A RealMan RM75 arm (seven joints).
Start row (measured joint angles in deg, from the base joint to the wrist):
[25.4, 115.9, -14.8, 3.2, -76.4, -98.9, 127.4]
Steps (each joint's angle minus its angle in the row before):
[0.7, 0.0, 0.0, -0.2, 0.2, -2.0, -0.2]
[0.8, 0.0, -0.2, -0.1, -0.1, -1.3, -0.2]
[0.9, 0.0, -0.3, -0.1, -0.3, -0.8, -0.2]
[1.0, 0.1, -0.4, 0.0, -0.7, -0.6, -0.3]
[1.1, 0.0, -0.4, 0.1, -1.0, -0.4, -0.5]
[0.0, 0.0, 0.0, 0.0, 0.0, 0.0, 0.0]
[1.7, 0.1, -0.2, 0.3, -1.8, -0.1, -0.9]
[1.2, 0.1, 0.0, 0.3, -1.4, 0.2, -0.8]
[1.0, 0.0, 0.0, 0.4, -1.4, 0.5, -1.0]
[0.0, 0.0, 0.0, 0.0, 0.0, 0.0, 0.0]
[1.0, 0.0, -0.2, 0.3, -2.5, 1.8, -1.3]
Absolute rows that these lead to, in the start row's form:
[26.1, 115.9, -14.8, 3.0, -76.2, -100.9, 127.2]
[26.9, 115.9, -15.0, 2.9, -76.3, -102.2, 127.0]
[27.8, 115.9, -15.3, 2.8, -76.6, -103.0, 126.8]
[28.8, 116.0, -15.7, 2.8, -77.3, -103.6, 126.5]
[29.9, 116.0, -16.1, 2.9, -78.3, -104.0, 126.0]
[29.9, 116.0, -16.1, 2.9, -78.3, -104.0, 126.0]
[31.6, 116.1, -16.3, 3.2, -80.1, -104.1, 125.1]
[32.8, 116.2, -16.3, 3.5, -81.5, -103.9, 124.3]
[33.8, 116.2, -16.3, 3.9, -82.9, -103.4, 123.3]
[33.8, 116.2, -16.3, 3.9, -82.9, -103.4, 123.3]
[34.8, 116.2, -16.5, 4.2, -85.4, -101.6, 122.0]

